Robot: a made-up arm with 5 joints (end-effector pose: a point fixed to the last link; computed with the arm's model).
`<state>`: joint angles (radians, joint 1 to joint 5).
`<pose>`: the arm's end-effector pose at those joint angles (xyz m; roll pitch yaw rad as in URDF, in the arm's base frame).
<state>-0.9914 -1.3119 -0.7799 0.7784 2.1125</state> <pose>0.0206 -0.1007 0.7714 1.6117 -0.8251 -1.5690</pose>
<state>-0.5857 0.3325 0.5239 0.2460 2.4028</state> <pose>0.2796 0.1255 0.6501 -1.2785 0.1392 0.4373</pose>
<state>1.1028 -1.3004 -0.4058 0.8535 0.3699</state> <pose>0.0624 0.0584 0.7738 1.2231 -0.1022 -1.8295</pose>
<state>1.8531 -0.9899 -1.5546 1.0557 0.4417</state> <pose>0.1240 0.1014 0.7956 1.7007 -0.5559 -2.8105</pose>
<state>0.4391 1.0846 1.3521 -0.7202 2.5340</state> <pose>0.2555 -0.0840 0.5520 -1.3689 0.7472 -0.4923</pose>
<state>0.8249 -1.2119 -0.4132 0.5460 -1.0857</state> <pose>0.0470 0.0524 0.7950 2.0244 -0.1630 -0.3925</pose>
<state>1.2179 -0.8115 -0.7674 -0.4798 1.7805</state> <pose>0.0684 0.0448 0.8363 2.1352 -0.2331 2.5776</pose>
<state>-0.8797 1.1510 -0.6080 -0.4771 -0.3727</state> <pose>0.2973 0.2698 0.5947 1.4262 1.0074 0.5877</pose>
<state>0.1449 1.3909 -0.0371 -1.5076 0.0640</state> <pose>0.3843 -0.0385 0.5289 0.9988 0.6118 -0.7742</pose>
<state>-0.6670 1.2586 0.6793 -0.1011 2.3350</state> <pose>0.2546 0.1301 0.5002 -1.4577 0.8576 0.3547</pose>
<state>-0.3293 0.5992 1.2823 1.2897 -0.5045</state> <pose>0.2036 0.0479 0.6348 -1.4623 -0.9964 -2.7276</pose>
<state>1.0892 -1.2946 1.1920 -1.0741 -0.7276</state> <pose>0.0933 0.0035 0.7134 1.8475 -0.2121 -0.9483</pose>
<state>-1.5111 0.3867 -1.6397 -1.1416 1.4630</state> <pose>0.0912 0.1543 0.8271 2.5091 -0.1204 -0.7872</pose>
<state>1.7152 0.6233 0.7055 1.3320 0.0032</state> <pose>0.0686 -0.1850 0.6111 -1.8911 -0.3642 1.9171</pose>
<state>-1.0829 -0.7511 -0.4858 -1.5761 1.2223</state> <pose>0.0650 -0.0329 0.8115 2.9644 -0.0186 -1.1211</pose>
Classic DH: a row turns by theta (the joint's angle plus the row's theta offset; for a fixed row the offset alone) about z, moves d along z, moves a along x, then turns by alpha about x. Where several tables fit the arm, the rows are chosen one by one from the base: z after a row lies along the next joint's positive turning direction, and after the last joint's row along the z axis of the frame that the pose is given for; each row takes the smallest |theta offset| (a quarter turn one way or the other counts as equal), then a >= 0, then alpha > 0; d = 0 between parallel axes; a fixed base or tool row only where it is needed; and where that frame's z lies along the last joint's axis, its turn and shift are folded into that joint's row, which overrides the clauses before.
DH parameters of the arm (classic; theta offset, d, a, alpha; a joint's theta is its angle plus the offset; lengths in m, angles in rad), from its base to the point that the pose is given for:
base (fixed): -0.0554 0 0.0848 3.1416
joint 1: -0.0554 -0.5884 0.074 1.5708
joint 2: -1.3852 0 0.1745 0
joint 3: 1.4304 0 0.0731 0
joint 4: 1.5256 0.0061 -0.011 -1.5708
joint 5: 0.4395 -0.0411 0.0015 -1.3971
tool (fixed): 0.6122 -0.0052 0 0

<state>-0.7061 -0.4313 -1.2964 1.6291 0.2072</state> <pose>0.1278 0.0442 0.8411 0.8247 0.5641 -0.0380</pose>
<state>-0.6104 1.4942 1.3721 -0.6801 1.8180</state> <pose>0.2136 0.0876 0.5138 -2.0996 0.9375 -0.6873</pose>
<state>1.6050 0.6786 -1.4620 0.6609 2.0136</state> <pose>0.0756 -0.3060 0.7649 -0.3987 -0.8618 -2.3539</pose>
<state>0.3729 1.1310 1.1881 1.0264 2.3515</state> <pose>0.2223 -0.0577 0.5791 2.0878 0.7362 3.0249</pose>
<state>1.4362 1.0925 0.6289 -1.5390 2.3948</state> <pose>0.1217 -0.2723 0.5701 -1.1035 -0.7670 -1.6502</pose>
